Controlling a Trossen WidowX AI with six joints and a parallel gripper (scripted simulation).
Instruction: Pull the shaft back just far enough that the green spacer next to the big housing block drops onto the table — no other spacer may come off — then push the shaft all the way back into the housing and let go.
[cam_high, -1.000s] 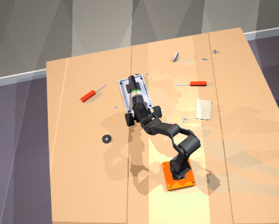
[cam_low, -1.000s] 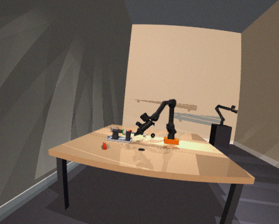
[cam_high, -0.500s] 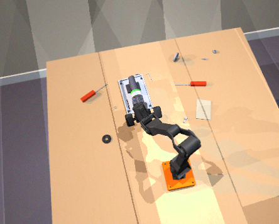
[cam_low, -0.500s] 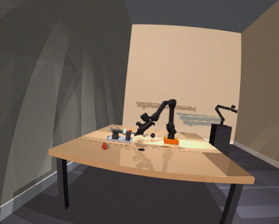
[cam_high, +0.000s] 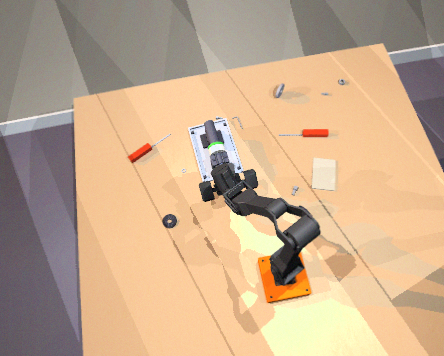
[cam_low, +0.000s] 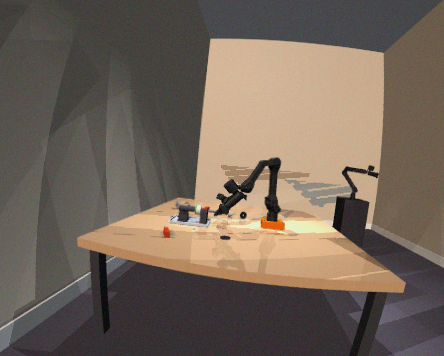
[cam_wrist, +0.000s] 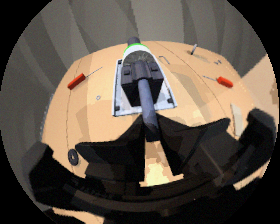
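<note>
Now: gripper tip 50 mm short of the dark shaft, 20 mm below it and 10 mm to the right of it. From my gripper tip the other things lie so: green spacer (110 mm ahead, 20 mm to the left, 20 mm above); then small screw (240 mm to the right, 60 mm behind, 50 mm below); then pale card (350 mm to the right, 50 mm below, 10 mm behind).
</note>
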